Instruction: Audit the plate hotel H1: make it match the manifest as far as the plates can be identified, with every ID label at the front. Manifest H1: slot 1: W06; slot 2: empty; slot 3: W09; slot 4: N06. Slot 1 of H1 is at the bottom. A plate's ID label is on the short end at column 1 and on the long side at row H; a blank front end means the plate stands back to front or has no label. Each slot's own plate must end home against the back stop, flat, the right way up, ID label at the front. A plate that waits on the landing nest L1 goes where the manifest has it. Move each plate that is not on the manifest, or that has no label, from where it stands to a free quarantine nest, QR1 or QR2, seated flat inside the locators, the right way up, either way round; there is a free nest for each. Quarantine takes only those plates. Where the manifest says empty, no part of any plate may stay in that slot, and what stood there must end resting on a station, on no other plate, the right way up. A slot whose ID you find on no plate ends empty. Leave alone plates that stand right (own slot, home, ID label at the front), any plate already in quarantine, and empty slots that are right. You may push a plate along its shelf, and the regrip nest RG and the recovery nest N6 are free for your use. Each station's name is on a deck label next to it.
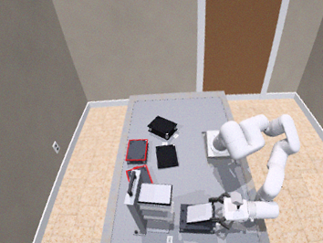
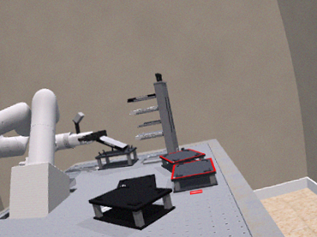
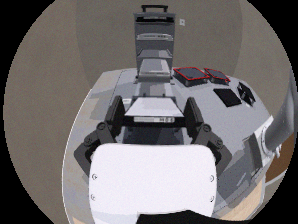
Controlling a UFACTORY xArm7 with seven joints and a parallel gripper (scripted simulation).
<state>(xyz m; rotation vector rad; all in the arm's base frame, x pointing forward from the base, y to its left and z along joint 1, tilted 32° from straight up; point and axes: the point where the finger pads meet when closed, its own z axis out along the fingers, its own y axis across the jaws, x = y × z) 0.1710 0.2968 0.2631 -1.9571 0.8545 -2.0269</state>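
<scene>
Right now my hand is 5 cm short of the grey plate, 1 cm to the left of it and 4 cm above it. Also, from my hand: plate hotel H1: 30 cm ahead, 8 cm to the right, 1 cm above; then pale plate: 22 cm ahead, 6 cm to the right, 7 cm above.
</scene>
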